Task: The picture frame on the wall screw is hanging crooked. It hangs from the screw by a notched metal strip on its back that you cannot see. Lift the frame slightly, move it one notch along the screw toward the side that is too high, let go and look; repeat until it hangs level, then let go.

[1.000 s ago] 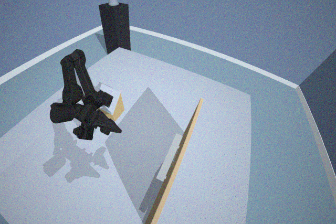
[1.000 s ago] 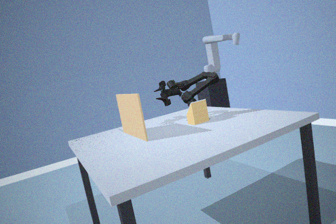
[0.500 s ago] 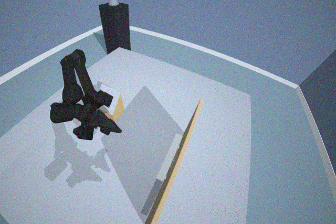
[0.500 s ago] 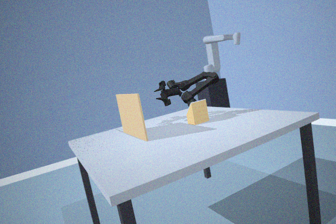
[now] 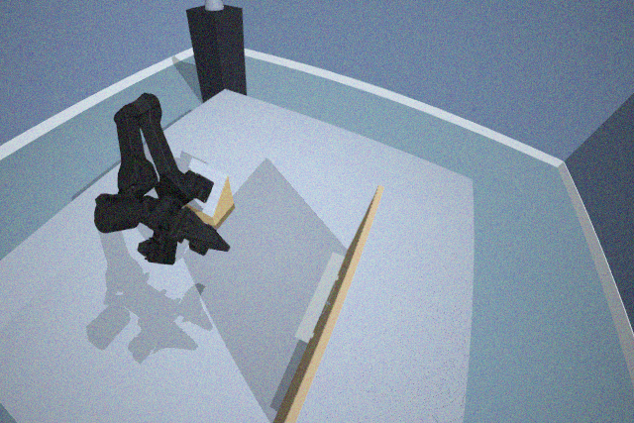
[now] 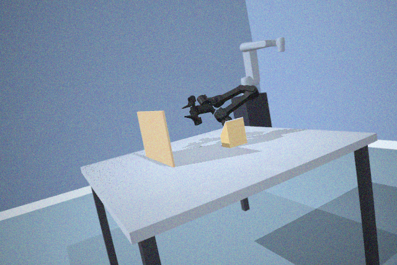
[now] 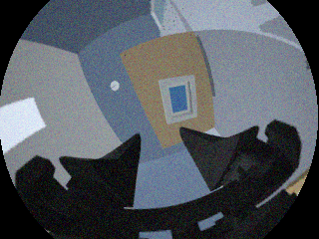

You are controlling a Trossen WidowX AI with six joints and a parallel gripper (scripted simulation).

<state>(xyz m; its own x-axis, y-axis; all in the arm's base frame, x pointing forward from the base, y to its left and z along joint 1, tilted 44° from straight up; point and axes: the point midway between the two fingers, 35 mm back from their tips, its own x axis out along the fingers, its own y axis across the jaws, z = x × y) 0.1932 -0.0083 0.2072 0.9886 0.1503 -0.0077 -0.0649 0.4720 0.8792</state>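
My gripper tip is now 20 cm short of the picture frame, 3 cm to the right of it and 9 cm above it. The rest, counted from my gripper tip: board (21 cm ahead, 2 cm to the left, 10 cm below).
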